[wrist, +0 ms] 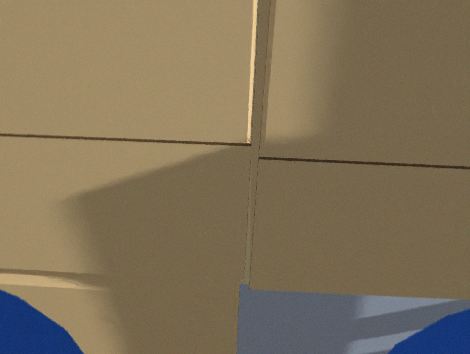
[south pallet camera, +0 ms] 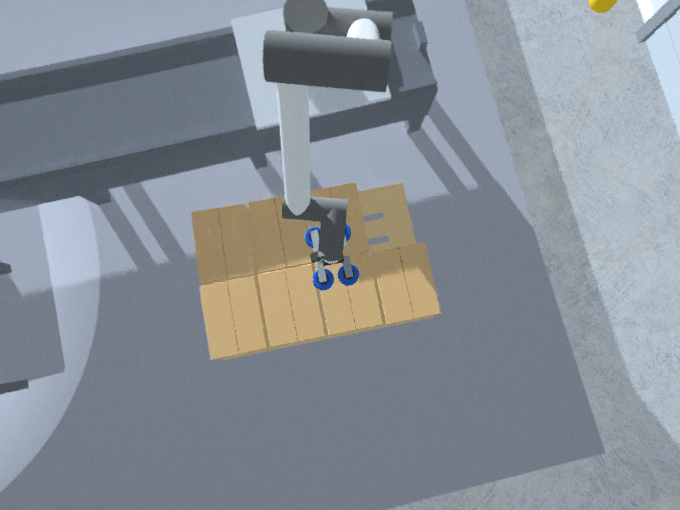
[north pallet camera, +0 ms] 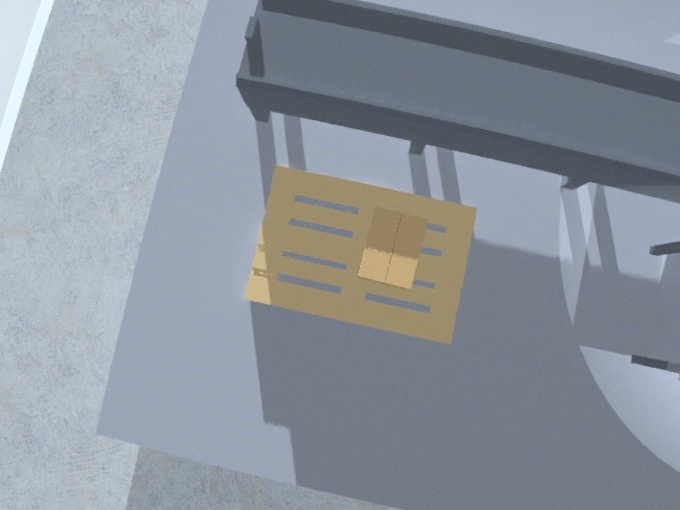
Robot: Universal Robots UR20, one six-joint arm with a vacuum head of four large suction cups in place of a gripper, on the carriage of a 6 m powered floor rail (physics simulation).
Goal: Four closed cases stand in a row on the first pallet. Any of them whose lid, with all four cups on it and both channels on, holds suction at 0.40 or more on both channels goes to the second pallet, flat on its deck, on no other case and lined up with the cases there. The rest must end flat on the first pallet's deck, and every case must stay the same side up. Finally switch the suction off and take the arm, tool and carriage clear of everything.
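My suction head [wrist: 30, 323] is in view. I see a pallet [south pallet camera: 391, 200], and there is also a pallet [north pallet camera: 276, 235]. A case [south pallet camera: 358, 243] is here, as are a case [south pallet camera: 225, 249], a case [north pallet camera: 394, 241] and a case [south pallet camera: 280, 243]. I can also see a case [south pallet camera: 403, 278], a case [south pallet camera: 235, 322] and a case [south pallet camera: 292, 309].
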